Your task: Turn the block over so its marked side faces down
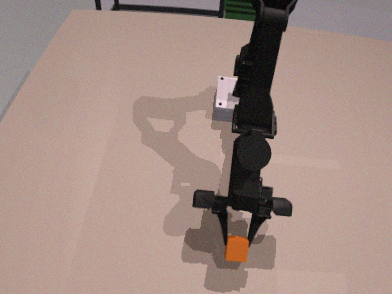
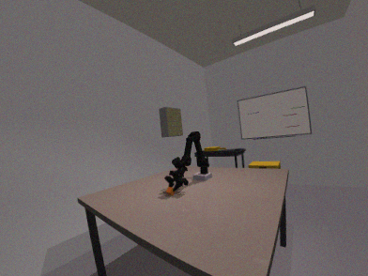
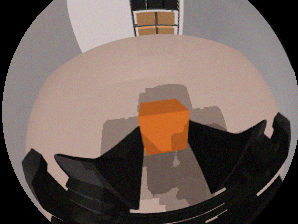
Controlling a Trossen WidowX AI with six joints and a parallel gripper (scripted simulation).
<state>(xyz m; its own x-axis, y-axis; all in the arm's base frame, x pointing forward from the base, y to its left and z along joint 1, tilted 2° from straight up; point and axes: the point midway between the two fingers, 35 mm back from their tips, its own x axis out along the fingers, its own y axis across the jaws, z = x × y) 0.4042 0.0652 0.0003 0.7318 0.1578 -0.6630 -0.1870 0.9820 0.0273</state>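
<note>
My gripper tip is 1 cm above the block.
</note>
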